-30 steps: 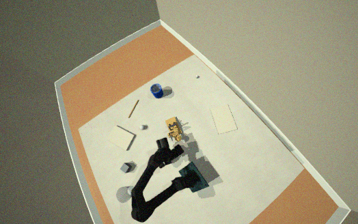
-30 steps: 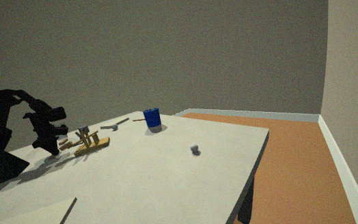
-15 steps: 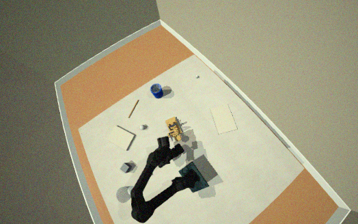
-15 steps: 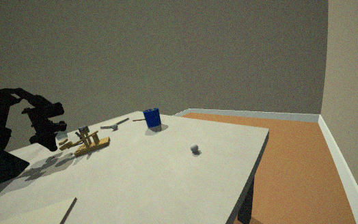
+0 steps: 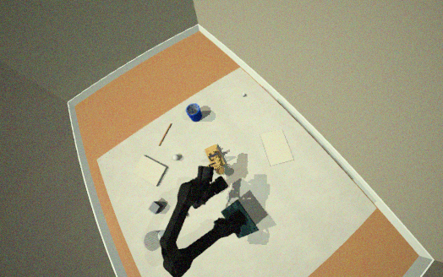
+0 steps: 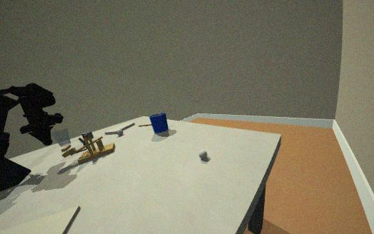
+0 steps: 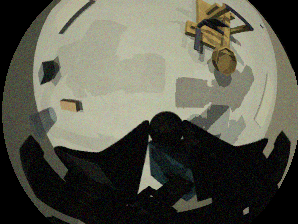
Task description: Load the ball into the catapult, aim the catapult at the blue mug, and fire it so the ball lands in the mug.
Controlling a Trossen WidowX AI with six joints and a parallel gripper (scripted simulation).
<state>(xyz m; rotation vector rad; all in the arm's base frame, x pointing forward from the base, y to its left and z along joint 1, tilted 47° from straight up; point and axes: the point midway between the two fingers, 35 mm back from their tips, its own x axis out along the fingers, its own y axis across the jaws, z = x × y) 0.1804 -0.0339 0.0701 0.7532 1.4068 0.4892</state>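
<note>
The wooden catapult lies 13 cm ahead of my gripper tip, 11 cm to the right of it and 5 cm below it. Also, from my gripper tip: grey cube 15 cm ahead, 31 cm to the left, 8 cm below; black ball 1 cm above; wooden block 2 cm ahead, 23 cm to the left, 9 cm below.
</note>
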